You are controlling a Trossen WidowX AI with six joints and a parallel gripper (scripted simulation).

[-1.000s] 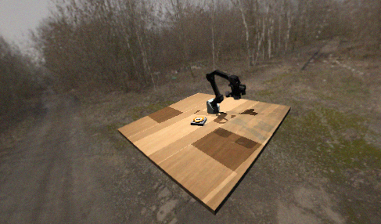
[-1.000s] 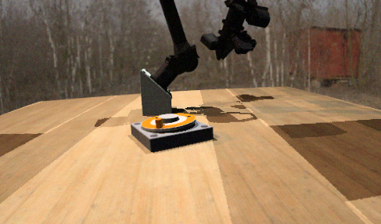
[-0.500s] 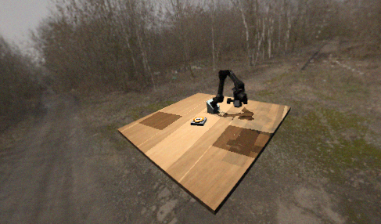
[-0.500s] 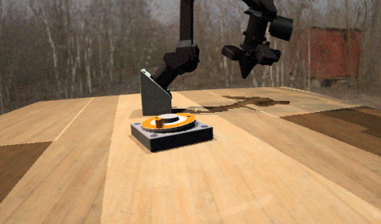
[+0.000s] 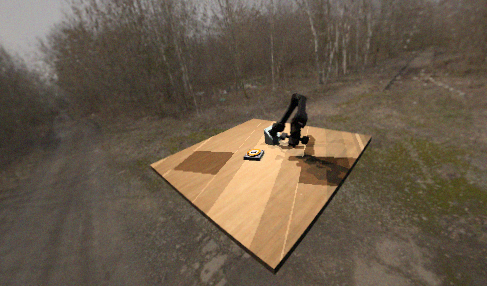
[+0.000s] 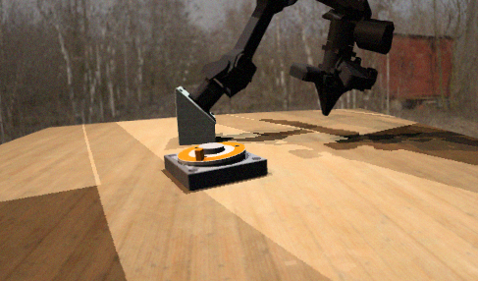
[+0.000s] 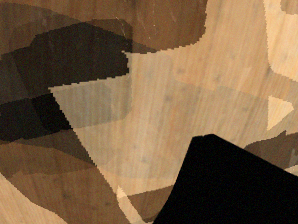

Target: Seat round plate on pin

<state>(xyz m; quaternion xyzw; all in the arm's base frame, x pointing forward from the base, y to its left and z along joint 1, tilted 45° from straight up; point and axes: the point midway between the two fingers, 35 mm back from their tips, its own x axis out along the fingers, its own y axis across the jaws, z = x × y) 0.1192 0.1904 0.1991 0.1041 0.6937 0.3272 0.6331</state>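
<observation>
The round plate is 180 mm ahead of my gripper tip, 250 mm to the right of it and 20 mm below it. From my gripper tip the other things lie so: grey base (160 mm ahead, 250 mm to the right, 30 mm below).
</observation>
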